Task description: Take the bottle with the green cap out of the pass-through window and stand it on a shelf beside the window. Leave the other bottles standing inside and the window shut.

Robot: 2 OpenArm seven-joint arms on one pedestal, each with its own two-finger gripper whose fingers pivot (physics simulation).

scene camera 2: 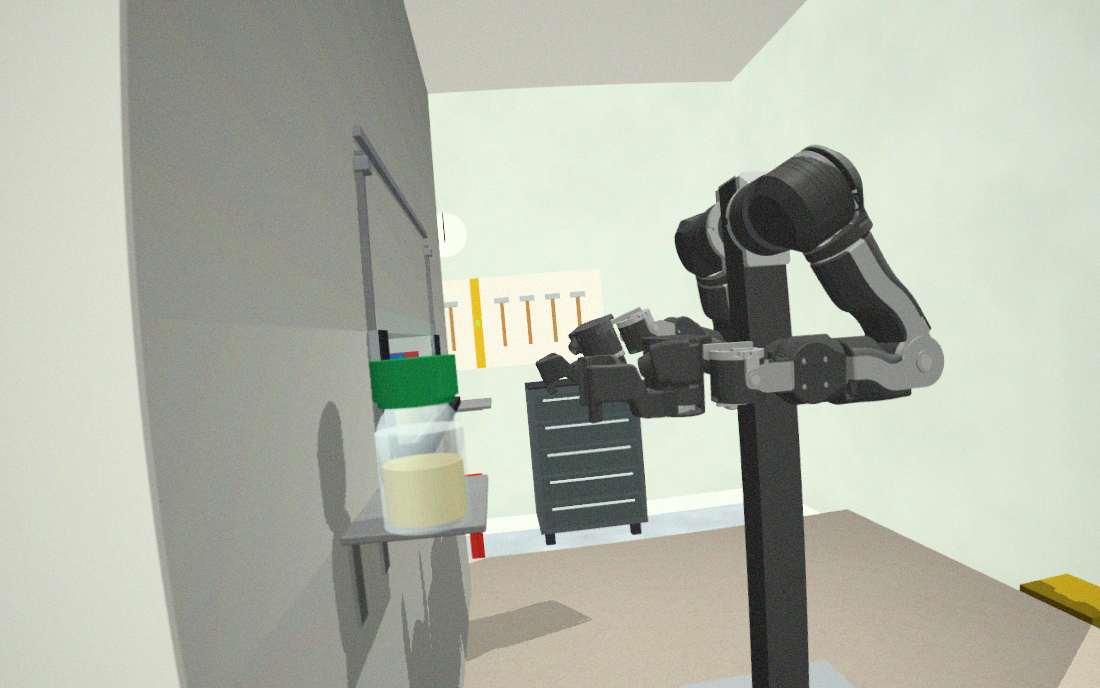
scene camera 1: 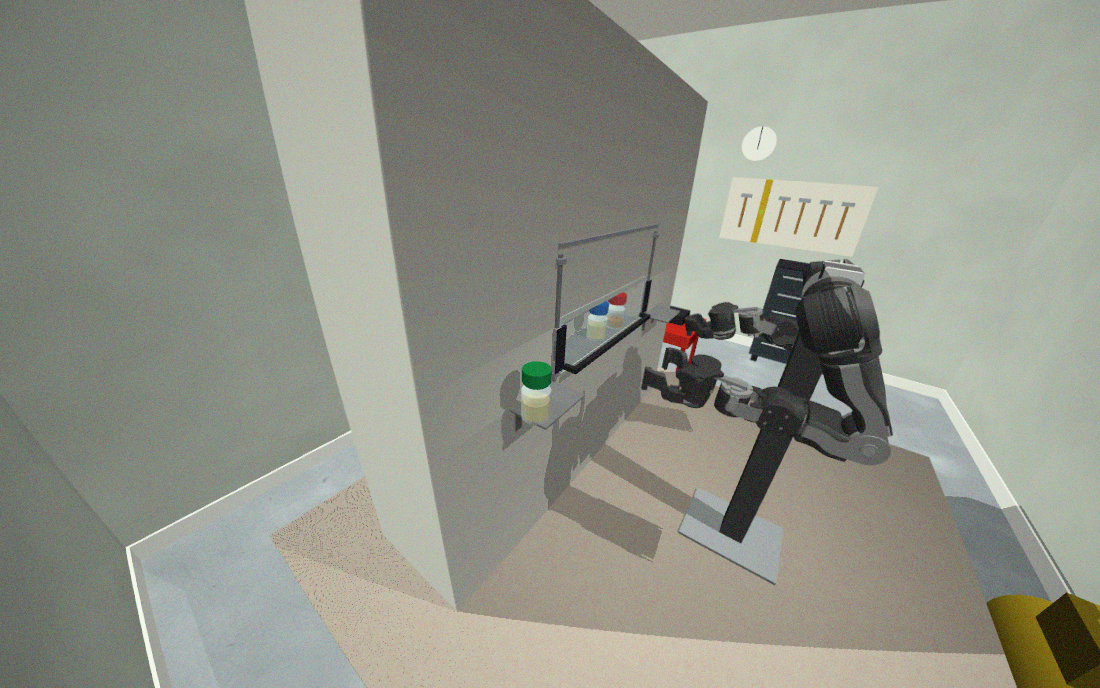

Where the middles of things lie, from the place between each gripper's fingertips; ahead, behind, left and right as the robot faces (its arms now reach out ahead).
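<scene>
From my left hand: window sash [scene camera 1: 586, 333] 2 cm above, 17 cm ahead, 16 cm to the right. Green-capped bottle [scene camera 2: 420, 445], same left hand: 14 cm ahead, 24 cm to the left. By its middle, green-capped bottle nearer to my left hand than to my right hand.
My right hand: 3 cm below the window sash, 15 cm short of it, 16 cm to the right of it. Green-capped bottle, from my right hand: 1 cm above, 12 cm ahead, 55 cm to the left.
</scene>
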